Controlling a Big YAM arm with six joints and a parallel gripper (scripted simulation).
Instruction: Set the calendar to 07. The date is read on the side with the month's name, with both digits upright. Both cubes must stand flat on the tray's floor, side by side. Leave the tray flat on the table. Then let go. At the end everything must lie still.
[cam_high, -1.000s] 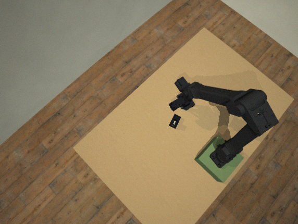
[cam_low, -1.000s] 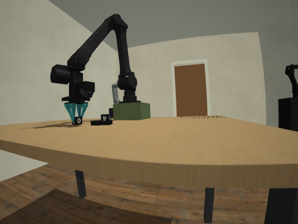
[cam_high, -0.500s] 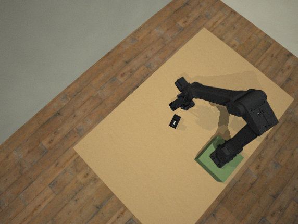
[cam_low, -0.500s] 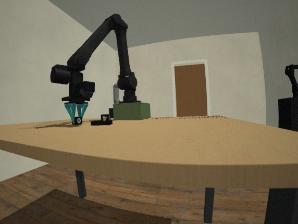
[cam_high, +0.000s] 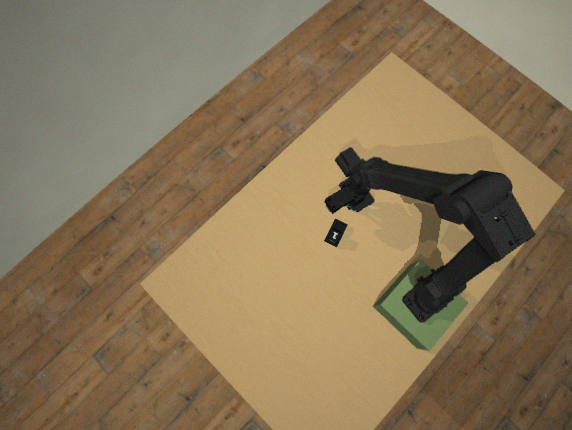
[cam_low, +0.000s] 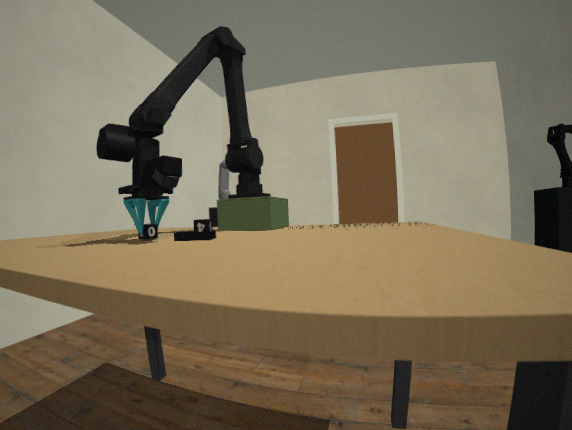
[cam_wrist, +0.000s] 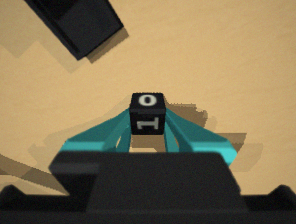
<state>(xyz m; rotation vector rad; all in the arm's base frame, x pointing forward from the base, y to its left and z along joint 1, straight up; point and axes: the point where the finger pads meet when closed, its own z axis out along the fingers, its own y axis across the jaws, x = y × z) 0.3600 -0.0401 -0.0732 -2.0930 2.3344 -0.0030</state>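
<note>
The digit cube lies right at my hand. Also, from my hand: black calendar tray (50 mm behind, 100 mm to the left, 20 mm below).
</note>
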